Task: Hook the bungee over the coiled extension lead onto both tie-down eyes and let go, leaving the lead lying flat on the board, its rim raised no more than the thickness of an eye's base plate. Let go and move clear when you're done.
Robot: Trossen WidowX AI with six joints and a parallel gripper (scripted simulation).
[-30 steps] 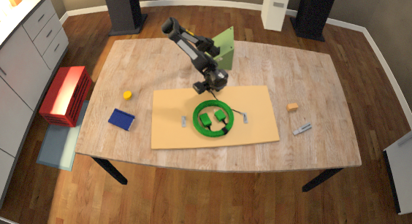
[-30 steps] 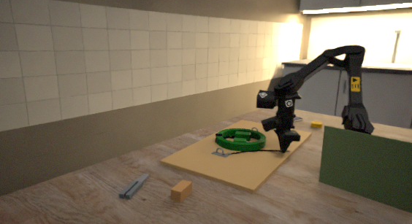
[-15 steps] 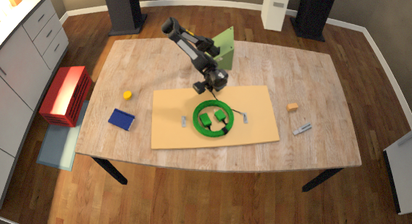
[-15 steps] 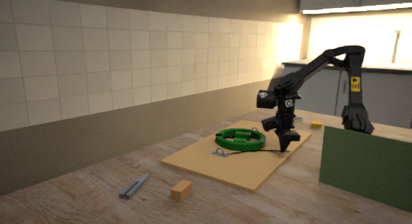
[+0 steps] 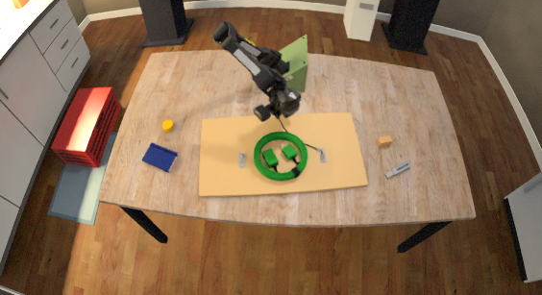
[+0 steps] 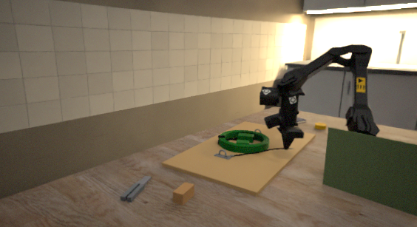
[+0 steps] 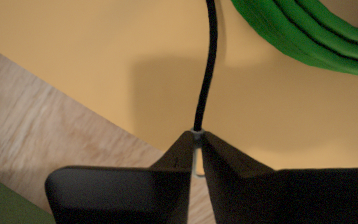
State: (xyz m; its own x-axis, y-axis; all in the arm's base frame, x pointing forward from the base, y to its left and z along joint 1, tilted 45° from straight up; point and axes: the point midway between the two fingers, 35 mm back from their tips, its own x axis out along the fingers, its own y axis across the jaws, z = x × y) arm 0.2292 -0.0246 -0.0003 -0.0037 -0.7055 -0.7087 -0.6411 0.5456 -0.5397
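My gripper is now 17 cm short of the coiled extension lead, 2 cm to the right of it and 4 cm above it. Also, from my hand: grey clamp (20 cm ahead, 49 cm to the left, 6 cm below); yellow disc (5 cm ahead, 45 cm to the right, 6 cm below).
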